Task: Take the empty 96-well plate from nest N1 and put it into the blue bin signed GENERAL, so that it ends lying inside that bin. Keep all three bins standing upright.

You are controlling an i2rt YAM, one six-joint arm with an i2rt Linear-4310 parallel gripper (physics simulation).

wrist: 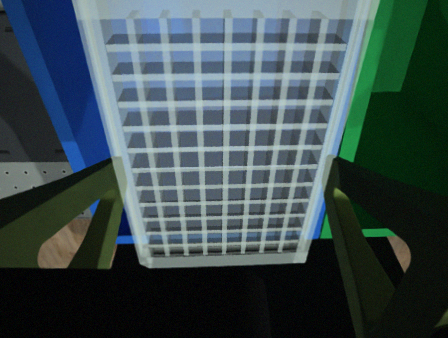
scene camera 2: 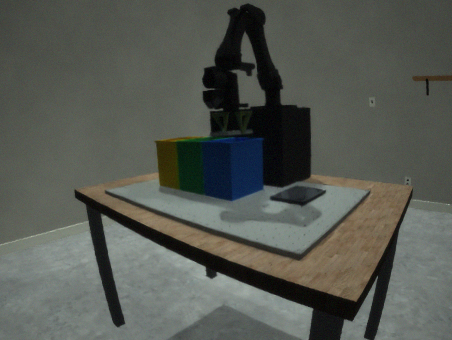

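Where they show: gripper, fingertip midpoint: [wrist: 224, 168] [scene camera 2: 233, 133]; arm's base, link origin: [scene camera 2: 273, 108].
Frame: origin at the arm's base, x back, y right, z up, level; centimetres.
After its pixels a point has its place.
The clear 96-well plate [scene camera 2: 231, 133] @[x -31.9, y -6.1, z -8.6 cm] [wrist: 226, 150] @[x -28.3, y -2.0, z -8.1 cm] is held level between the two olive fingers of my gripper [scene camera 2: 232, 130] @[x -26.7, y -2.0, z -9.0 cm] [wrist: 224, 168] @[x -26.7, y -2.0, z -9.0 cm], which is shut on its long sides. The plate is above the bin rims. In the wrist view, the blue bin [scene camera 2: 232, 170] @[x -35.7, y -9.6, z -19.5 cm] [wrist: 65, 65] @[x -29.6, y -9.1, z -12.5 cm] shows left of the plate and through it, and the plate's right edge lies close to the rim between blue and green. The green bin [scene camera 2: 191, 170] @[x -37.6, y 8.2, z -21.1 cm] [wrist: 400, 150] @[x -21.0, y 11.7, z -18.6 cm] and the yellow bin [scene camera 2: 167, 167] @[x -38.5, y 21.9, z -21.2 cm] stand upright beside the blue one. The sign GENERAL cannot be read.
A dark, flat nest [scene camera 2: 298, 195] @[x -23.0, y -25.5, z -27.8 cm] [wrist: 25, 110] @[x -18.9, y -22.7, z -27.8 cm] lies on the perforated grey board [scene camera 2: 280, 237] @[x -50.4, y -37.5, z -29.0 cm] right of the blue bin in the scene view, with no plate on it. A tall black pedestal [scene camera 2: 295, 145] @[x -1.2, y -11.1, z -14.9 cm] stands behind the bins. The wooden table's edge [scene camera 2: 345, 280] @[x -57.0, y -55.8, z -30.3 cm] surrounds the board.
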